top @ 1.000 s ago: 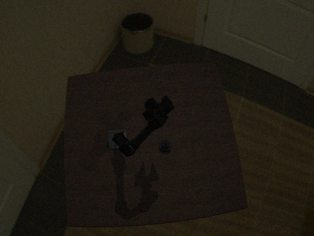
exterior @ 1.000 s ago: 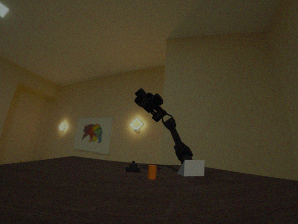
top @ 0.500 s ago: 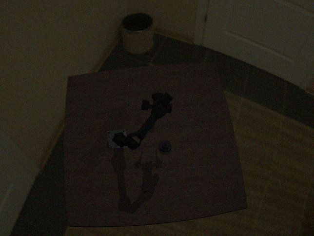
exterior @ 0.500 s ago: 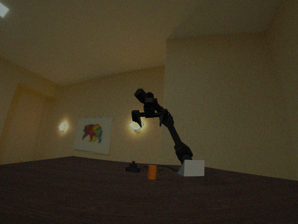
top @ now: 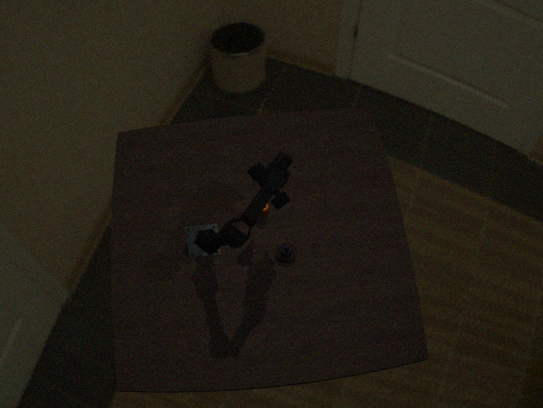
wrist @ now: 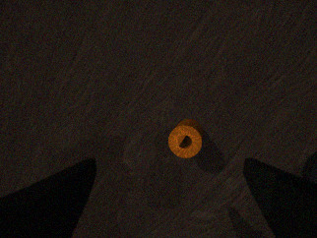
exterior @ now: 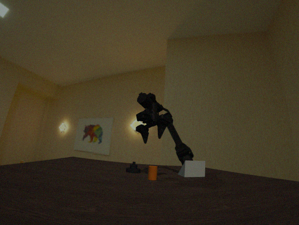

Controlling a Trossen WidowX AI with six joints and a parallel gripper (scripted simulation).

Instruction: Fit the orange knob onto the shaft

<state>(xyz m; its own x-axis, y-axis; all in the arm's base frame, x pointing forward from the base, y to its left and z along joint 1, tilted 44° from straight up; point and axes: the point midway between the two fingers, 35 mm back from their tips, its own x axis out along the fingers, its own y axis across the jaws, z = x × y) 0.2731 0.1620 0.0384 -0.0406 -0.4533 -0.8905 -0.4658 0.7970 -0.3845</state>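
My gripper tip is 15 cm above the orange knob and 2 cm past it. The rest, counted from my gripper tip: dark round pedestal 20 cm to the right, 14 cm below, 4 cm ahead.
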